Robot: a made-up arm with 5 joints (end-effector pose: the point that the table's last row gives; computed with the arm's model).
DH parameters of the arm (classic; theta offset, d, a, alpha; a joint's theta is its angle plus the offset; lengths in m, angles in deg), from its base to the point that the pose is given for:
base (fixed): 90 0.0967 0 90
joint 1: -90 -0.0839 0.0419 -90
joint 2: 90 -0.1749 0.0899 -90
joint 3: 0 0.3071 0.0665 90
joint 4: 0 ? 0.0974 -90
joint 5: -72.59 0 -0.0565 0
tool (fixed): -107.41 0.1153 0 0
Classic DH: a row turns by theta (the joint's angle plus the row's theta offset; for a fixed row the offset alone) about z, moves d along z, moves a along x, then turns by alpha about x.
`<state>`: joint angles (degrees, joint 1 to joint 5).
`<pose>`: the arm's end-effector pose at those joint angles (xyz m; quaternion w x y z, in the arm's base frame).
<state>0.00 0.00 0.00 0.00 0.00</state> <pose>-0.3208 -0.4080 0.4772 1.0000 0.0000 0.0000 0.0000</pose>
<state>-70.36 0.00 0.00 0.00 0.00</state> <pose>-0.3208 0.2212 0.6089 0.8173 -0.5761 0.0000 0.0000</pose>
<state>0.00 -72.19 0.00 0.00 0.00</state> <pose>-0.5585 -0.4080 -0.0415 0.8080 0.0000 -0.5891 0.0000</pose>
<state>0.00 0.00 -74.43 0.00 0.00</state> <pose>-0.4378 -0.0959 0.4772 0.7964 0.0000 0.0000 -0.6048</pose>
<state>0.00 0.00 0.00 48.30 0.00</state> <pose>-0.2078 -0.4080 0.4987 0.9125 0.0000 0.4091 0.0000</pose>
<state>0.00 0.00 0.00 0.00 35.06</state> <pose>-0.2929 -0.3885 0.4772 0.9536 0.0000 0.0000 0.3012</pose>
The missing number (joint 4, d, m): -0.1792
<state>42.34 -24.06 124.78 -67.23 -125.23</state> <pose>-0.0106 -0.3519 0.0782 0.6608 0.7323 0.0948 0.1346</pose>
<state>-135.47 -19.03 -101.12 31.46 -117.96</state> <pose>-0.4588 0.2457 -0.1415 0.0010 -0.2948 0.7136 0.6355</pose>
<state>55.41 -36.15 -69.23 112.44 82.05</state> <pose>-0.4467 -0.2180 -0.1022 0.1747 0.9346 -0.1219 0.2848</pose>
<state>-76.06 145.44 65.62 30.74 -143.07</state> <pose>0.1968 -0.5034 0.3369 0.1764 0.6901 -0.5911 0.3785</pose>
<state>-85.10 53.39 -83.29 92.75 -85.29</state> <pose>0.1098 0.4306 0.3883 0.4105 0.0571 -0.0882 0.9058</pose>
